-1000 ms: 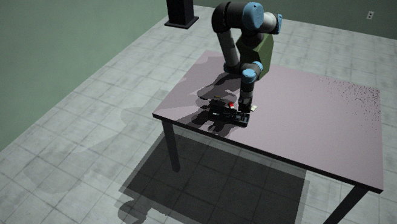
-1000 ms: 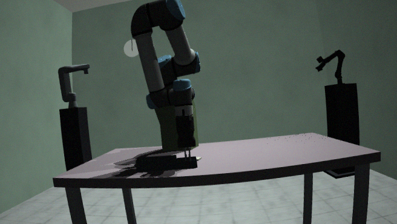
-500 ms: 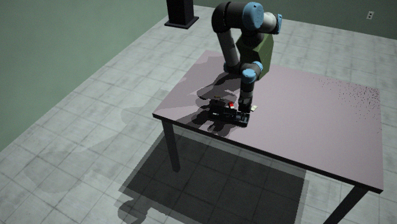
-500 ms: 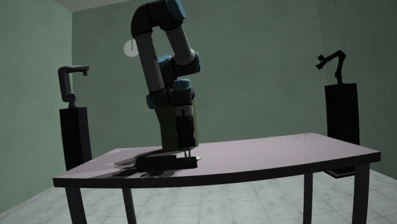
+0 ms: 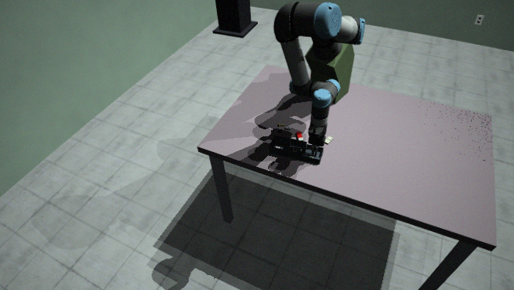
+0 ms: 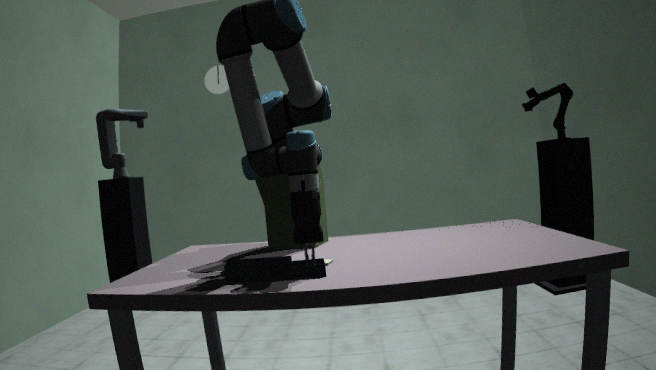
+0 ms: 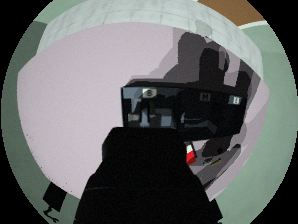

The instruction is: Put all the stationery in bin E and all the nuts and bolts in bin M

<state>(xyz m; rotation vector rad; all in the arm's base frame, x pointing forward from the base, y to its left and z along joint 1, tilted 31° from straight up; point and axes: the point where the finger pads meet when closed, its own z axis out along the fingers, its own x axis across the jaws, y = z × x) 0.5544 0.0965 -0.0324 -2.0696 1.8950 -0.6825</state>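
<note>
Now: hand 10 cm past the red item, 11 cm to the left of it and 3 cm above it. From my hand the other things lie so: yellow thing 16 cm behind, 24 cm to the right, 3 cm below; small grey object 15 cm behind, 19 cm to the right, 3 cm below.
</note>
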